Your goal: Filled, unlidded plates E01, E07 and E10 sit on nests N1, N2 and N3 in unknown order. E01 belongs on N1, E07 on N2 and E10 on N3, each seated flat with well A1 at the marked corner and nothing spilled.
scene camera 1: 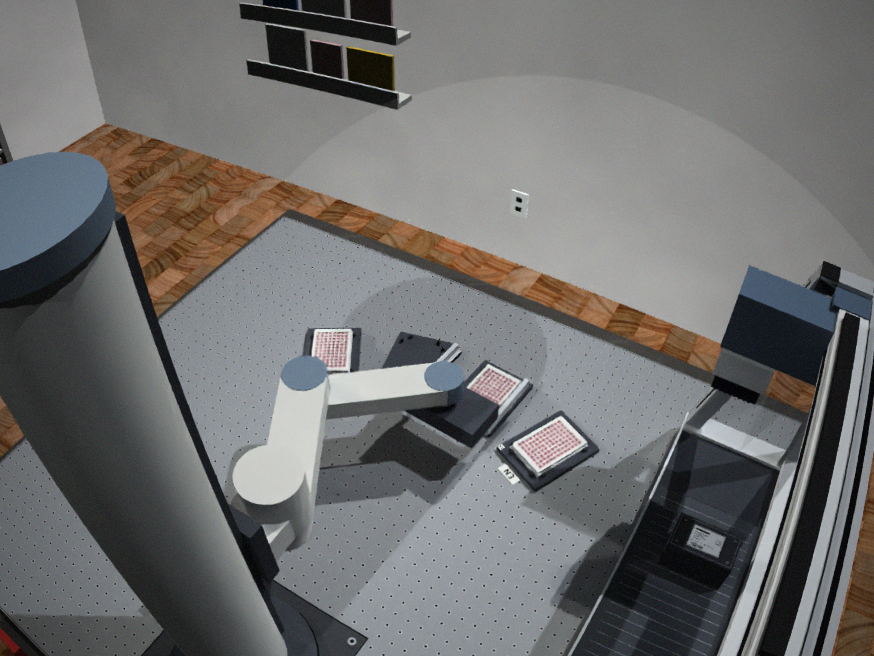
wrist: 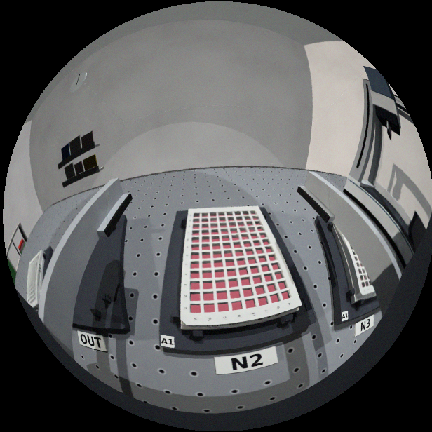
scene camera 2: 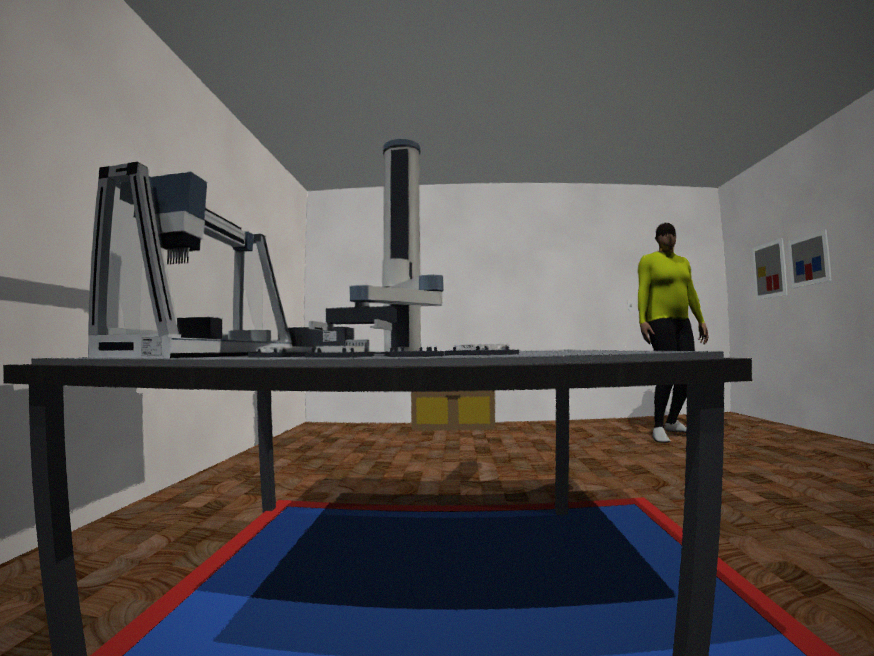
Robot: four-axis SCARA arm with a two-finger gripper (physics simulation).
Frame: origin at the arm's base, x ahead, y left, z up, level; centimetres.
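Seen in the pictures: gripper, fingertip midpoint: (scene camera 1: 491,364) (scene camera 2: 342,324).
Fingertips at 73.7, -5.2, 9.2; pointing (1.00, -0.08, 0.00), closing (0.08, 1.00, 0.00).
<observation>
Offsets run from my fingertips to a thing's top centre, as dx, dy, dz. "pt": to the spot under its first point.
A white plate with red-filled wells @[-2.3, -0.9, -5.3] (scene camera 1: 496,383) (wrist: 235,260) lies in nest N2 (wrist: 172,280) and looks level; its name is not readable. Nest N2's A1 mark is at the near left corner in the wrist view. My gripper (scene camera 1: 487,374) (scene camera 2: 350,325) (wrist: 217,178) is open and empty, one finger on each side above this plate. Another filled plate @[-8.0, -17.6, -5.3] (scene camera 1: 550,444) (wrist: 357,265) lies on nest N3 @[pt -4.1, -24.2, -6.5] (scene camera 1: 589,446) (wrist: 340,300), right of the right finger. A third filled plate @[-9.4, +33.4, -5.3] (scene camera 1: 331,349) (wrist: 35,277) lies on nest N1 @[pt -4.9, +30.3, -6.7] (scene camera 1: 355,346). Their names and A1 corners are unreadable.
The OUT nest @[-2.2, +16.7, -5.7] (scene camera 1: 416,349) (wrist: 102,280) holds no plate and lies between N1 and N2, close to the left finger. A gantry machine (scene camera 1: 783,324) (scene camera 2: 180,211) (wrist: 382,100) with a dark deck stands beyond N3. A person (scene camera 2: 667,289) stands behind the table (scene camera 2: 437,370).
</observation>
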